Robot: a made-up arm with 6 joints. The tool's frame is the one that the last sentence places.
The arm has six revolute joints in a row. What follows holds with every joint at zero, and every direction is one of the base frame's. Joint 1 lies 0.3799 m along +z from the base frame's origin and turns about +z. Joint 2 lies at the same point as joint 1 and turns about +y. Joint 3 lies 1.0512 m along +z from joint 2 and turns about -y. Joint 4 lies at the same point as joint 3 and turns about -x. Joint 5 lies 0.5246 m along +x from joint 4 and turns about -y. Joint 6 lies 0.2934 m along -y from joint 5 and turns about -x. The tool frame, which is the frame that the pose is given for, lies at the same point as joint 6; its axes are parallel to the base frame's.
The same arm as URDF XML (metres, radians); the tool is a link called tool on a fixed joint. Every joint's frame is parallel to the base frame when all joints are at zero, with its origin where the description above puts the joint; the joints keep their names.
<robot name="arm">
  <link name="base_link"/>
  <link name="link1"/>
  <link name="link2"/>
  <link name="link3"/>
  <link name="link4"/>
  <link name="link5"/>
  <link name="link6"/>
  <link name="tool"/>
  <joint name="joint 1" type="continuous">
    <parent link="base_link"/>
    <child link="link1"/>
    <origin xyz="0 0 0.3799" rpy="0 0 0"/>
    <axis xyz="0 0 1"/>
  </joint>
  <joint name="joint 2" type="continuous">
    <parent link="link1"/>
    <child link="link2"/>
    <origin xyz="0 0 0" rpy="0 0 0"/>
    <axis xyz="0 1 0"/>
  </joint>
  <joint name="joint 3" type="continuous">
    <parent link="link2"/>
    <child link="link3"/>
    <origin xyz="0 0 1.0512" rpy="0 0 0"/>
    <axis xyz="0 -1 0"/>
  </joint>
  <joint name="joint 4" type="continuous">
    <parent link="link3"/>
    <child link="link4"/>
    <origin xyz="0 0 0" rpy="0 0 0"/>
    <axis xyz="-1 0 0"/>
  </joint>
  <joint name="joint 5" type="continuous">
    <parent link="link4"/>
    <child link="link5"/>
    <origin xyz="0.5246 0 0" rpy="0 0 0"/>
    <axis xyz="0 -1 0"/>
  </joint>
  <joint name="joint 6" type="continuous">
    <parent link="link5"/>
    <child link="link6"/>
    <origin xyz="0 -0.2934 0" rpy="0 0 0"/>
    <axis xyz="-1 0 0"/>
  </joint>
  <joint name="tool_fixed" type="fixed">
    <parent link="link6"/>
    <child link="tool"/>
    <origin xyz="0 0 0" rpy="0 0 0"/>
  </joint>
</robot>

